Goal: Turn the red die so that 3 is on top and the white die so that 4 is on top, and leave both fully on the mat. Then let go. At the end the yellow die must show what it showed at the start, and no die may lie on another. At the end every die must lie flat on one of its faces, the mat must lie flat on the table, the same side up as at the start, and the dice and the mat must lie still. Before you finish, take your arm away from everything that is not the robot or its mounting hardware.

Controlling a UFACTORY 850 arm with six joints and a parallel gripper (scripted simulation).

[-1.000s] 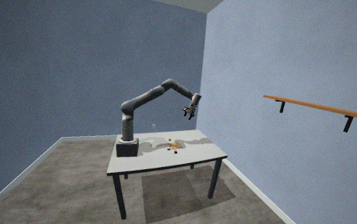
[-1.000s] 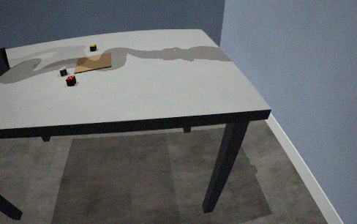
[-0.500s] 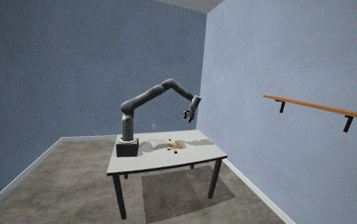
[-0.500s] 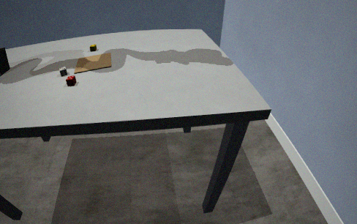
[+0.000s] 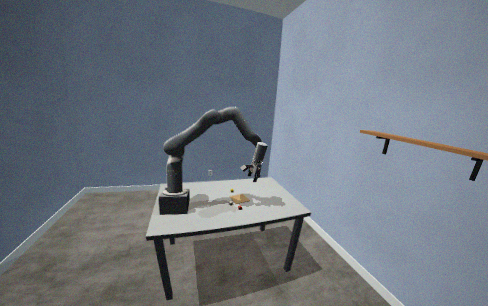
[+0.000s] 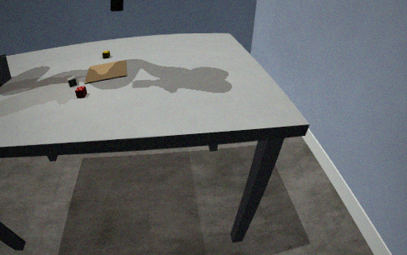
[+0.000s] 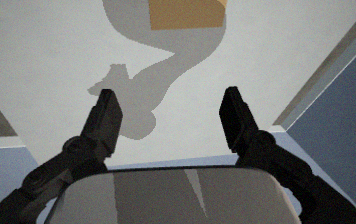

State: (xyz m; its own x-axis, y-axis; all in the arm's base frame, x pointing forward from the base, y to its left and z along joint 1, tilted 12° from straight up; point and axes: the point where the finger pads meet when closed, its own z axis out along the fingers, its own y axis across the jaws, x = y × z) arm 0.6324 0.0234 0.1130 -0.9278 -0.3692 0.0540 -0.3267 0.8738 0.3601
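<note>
Now: hand 10 cm past the red die, 11 cm to the left of it and 22 cm above it. Round my hand: tan mat 9 cm behind, 5 cm to the left, 23 cm below; white die 17 cm behind, 4 cm to the right, 22 cm below; yellow die 14 cm behind, 18 cm to the left, 22 cm below.
</note>
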